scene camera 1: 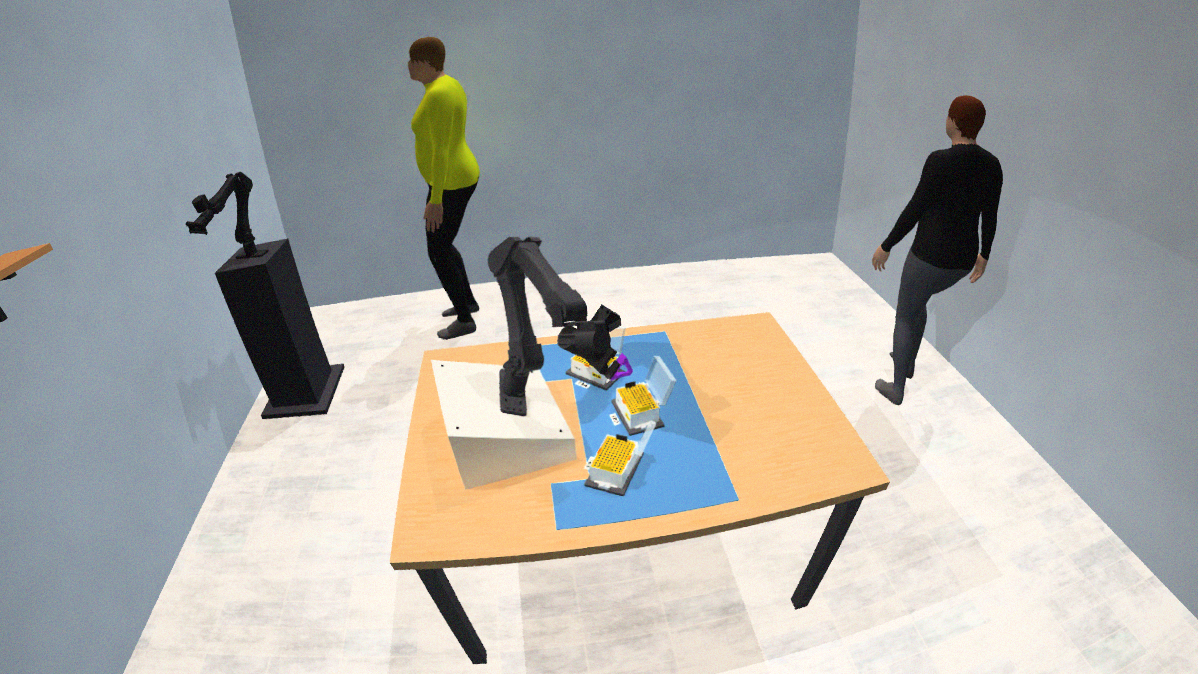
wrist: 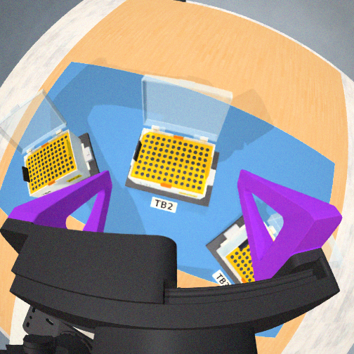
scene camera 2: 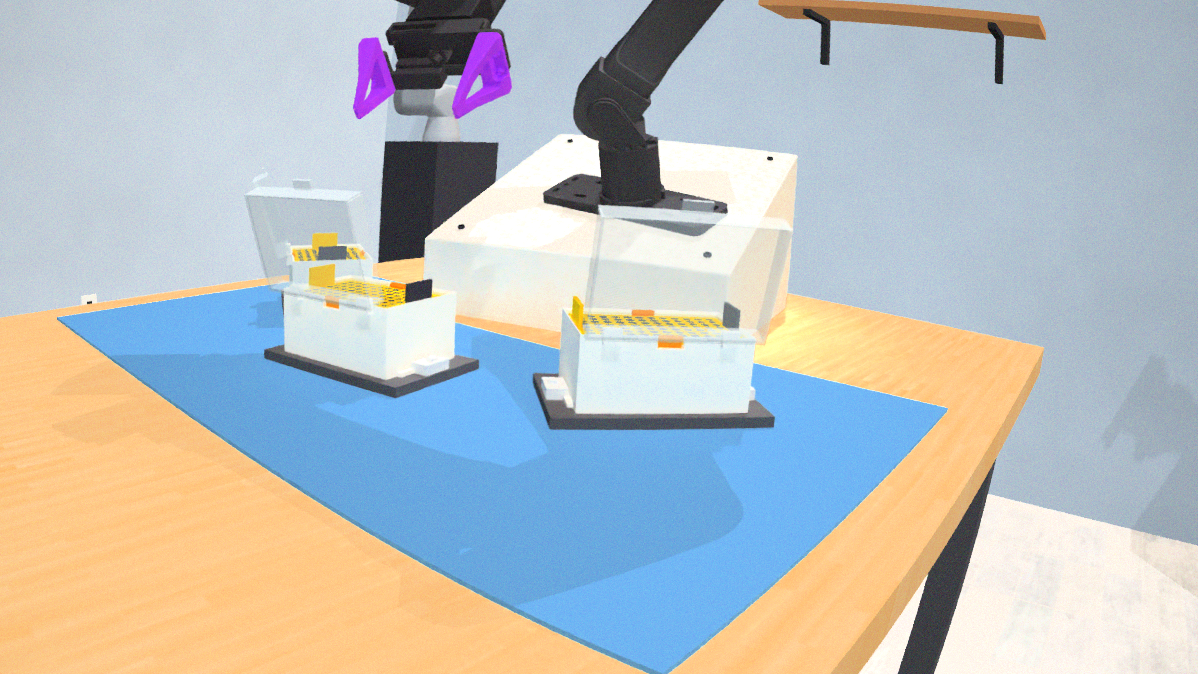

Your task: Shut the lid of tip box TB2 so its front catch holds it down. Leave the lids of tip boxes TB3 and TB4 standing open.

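Places are measured from the arm's base along level axes (x right, y ahead, z up), in metres.
Pixels of known places: gripper, between the fingertips: [scene camera 1: 620, 363] [scene camera 2: 403, 113]; arm's base, origin of its link: [scene camera 1: 511, 392] [scene camera 2: 633, 206].
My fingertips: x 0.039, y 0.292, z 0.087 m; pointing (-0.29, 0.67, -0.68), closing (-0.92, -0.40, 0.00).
Note:
Ahead of a thing's pixels: the offset from my fingertips to its top centre. "spot": to the spot under its first point. Level surfaces: height alone.
Tip box TB2 {dx -0.023, dy +0.037, dz -0.139 m} [scene camera 1: 638, 404] [scene camera 2: 335, 335] [wrist: 172, 160], white with a yellow tip rack, has its clear lid {spot: dx -0.043, dy +0.121, dz -0.101 m} [scene camera 1: 661, 378] [scene camera 2: 305, 226] [wrist: 185, 105] standing open on the side away from the arm's base. Tip box TB3 {dx +0.178, dy -0.049, dz -0.131 m} [scene camera 1: 614, 459] [wrist: 240, 262] is partly behind a finger in the wrist view; its lid {spot: dx +0.218, dy +0.022, dz -0.061 m} [scene camera 1: 646, 437] is open. The third box, TB4 {dx -0.229, dy -0.050, dz -0.139 m} [scene camera 1: 589, 368] [scene camera 2: 657, 377] [wrist: 50, 162], also has its lid [scene camera 2: 670, 268] [wrist: 35, 120] open. My gripper [scene camera 2: 408, 114] [wrist: 174, 177] is open and empty, above the boxes; TB2 shows between its purple fingers in the wrist view. Scene camera 1 partly hides the fingers.
The boxes sit on dark base plates on a blue mat {dz -0.205 m} [scene camera 1: 686, 469] [scene camera 2: 586, 536] on the wooden table {dz -0.208 m} [scene camera 1: 779, 419]. The arm stands on a white sloped block [scene camera 1: 477, 419] [scene camera 2: 519, 276] beside them. Two people [scene camera 1: 448, 142] [scene camera 1: 959, 201] stand beyond the table.

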